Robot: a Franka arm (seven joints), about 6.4 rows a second.
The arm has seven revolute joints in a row. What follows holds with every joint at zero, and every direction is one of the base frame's. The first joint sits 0.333 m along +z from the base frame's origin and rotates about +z. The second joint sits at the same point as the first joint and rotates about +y. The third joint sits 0.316 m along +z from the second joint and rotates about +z. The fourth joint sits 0.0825 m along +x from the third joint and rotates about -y. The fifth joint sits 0.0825 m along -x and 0.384 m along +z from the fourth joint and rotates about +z. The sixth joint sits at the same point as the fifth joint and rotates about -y. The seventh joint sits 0.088 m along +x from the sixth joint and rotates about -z. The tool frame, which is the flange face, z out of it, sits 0.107 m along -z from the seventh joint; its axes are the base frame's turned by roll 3.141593, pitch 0 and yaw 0 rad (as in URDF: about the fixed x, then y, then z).
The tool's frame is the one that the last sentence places.
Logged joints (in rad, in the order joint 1, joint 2, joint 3, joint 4, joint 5, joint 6, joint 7), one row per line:
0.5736, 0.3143, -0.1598, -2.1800, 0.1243, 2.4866, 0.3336
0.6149, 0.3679, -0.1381, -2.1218, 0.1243, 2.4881, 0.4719
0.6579, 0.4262, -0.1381, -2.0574, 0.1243, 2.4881, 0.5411
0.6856, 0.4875, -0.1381, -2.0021, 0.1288, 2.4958, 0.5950
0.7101, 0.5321, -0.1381, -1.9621, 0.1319, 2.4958, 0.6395
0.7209, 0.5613, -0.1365, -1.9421, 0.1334, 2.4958, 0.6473
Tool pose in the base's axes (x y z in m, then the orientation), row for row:
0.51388, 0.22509, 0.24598, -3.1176, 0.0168, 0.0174
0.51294, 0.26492, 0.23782, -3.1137, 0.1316, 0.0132
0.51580, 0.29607, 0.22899, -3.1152, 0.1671, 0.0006
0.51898, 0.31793, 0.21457, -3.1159, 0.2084, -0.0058
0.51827, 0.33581, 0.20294, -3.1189, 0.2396, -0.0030
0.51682, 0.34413, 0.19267, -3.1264, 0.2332, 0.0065
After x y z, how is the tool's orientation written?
As a rotation vector, in radians.
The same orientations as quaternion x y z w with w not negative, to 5 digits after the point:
-0.99990, 0.00539, 0.00558, 0.01195
-0.99902, 0.04222, 0.00424, 0.01254
-0.99850, 0.05356, 0.00019, 0.01096
-0.99773, 0.06673, -0.00186, 0.00936
-0.99704, 0.07659, -0.00096, 0.00675
-0.99722, 0.07438, 0.00207, 0.00325

